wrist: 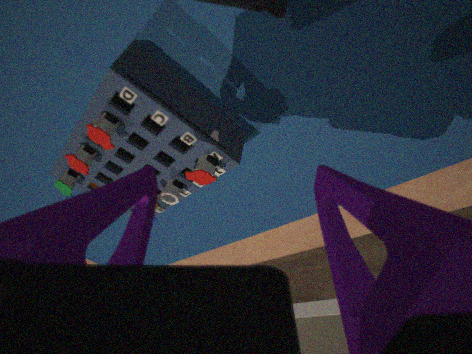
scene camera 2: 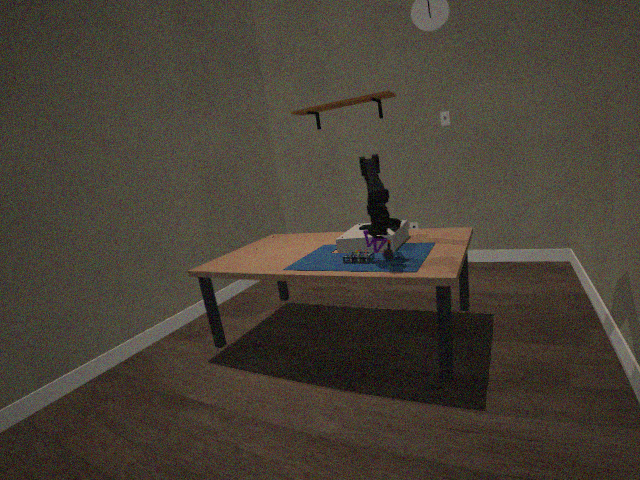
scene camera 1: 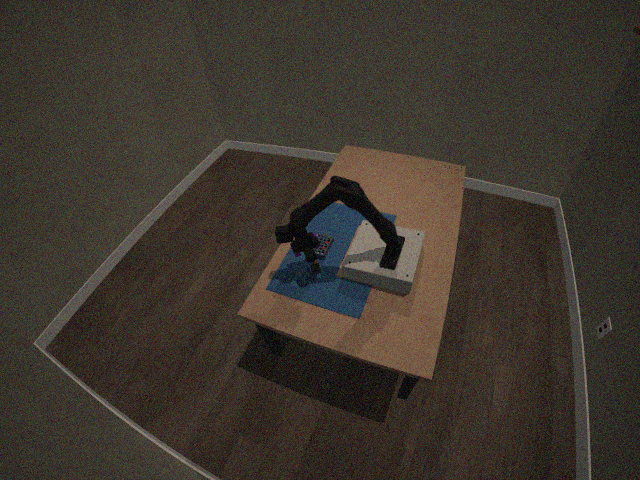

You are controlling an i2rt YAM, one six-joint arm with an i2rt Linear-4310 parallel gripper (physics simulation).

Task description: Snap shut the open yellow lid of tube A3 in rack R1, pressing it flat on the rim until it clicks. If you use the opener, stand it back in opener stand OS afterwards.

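Places are measured from the arm's base along level axes (x ahead, y left, z up), in centimetres.
Pixels of known places: gripper, between the fingertips: [wrist: 235, 176] [scene camera 2: 372, 249]; arm's base, origin of its link: [scene camera 1: 392, 252].
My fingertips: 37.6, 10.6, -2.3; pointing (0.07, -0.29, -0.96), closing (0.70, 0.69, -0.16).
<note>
For each thing: its top centre in the pictures, then the offset to it from my fingertips, as dx, dy, dz. "pt": a spot on its surface instead. Level surfaces: height alone.
- Rack R1, centre of its top: [wrist: 113, 203] [scene camera 2: 356, 248] [scene camera 1: 320, 239] -2.6, -8.8, -0.3
- pale ring-shaped lid, a spot on its surface: [wrist: 170, 199] pt +0.6, -7.7, -2.0
- green lid, centre of its top: [wrist: 63, 188] -5.3, -13.3, -1.7
- yellowish sliver, a spot on its surface: [wrist: 157, 206] pt +0.0, -7.9, -1.2
- blue mat, height of its surface: dz -5.9
Rack R1 [scene camera 1: 324, 244] [scene camera 2: 356, 258] [wrist: 167, 82] stands on the blue mat, with letters D, C and B readable along one edge in the wrist view. Red lids [wrist: 201, 176] [wrist: 100, 136], a pale ring-shaped lid [wrist: 170, 199] and a green lid [wrist: 63, 187] show on it. The open yellow lid of A3 is almost wholly hidden behind the left finger; a yellowish sliver [wrist: 158, 206] shows beside that finger. My gripper [scene camera 1: 306, 244] [wrist: 235, 176] is open and empty, its purple fingers above the rack's lettered-A side. The opener cannot be made out clearly.
A small dark upright object [scene camera 1: 315, 266] [scene camera 2: 388, 252] with an orange spot stands on the blue mat [scene camera 1: 343, 299] [scene camera 2: 315, 260] near the rack. The arm's base stands on a pale box [scene camera 1: 369, 240] [scene camera 2: 353, 243]. The table's edge [wrist: 240, 249] runs below the rack in the wrist view.
</note>
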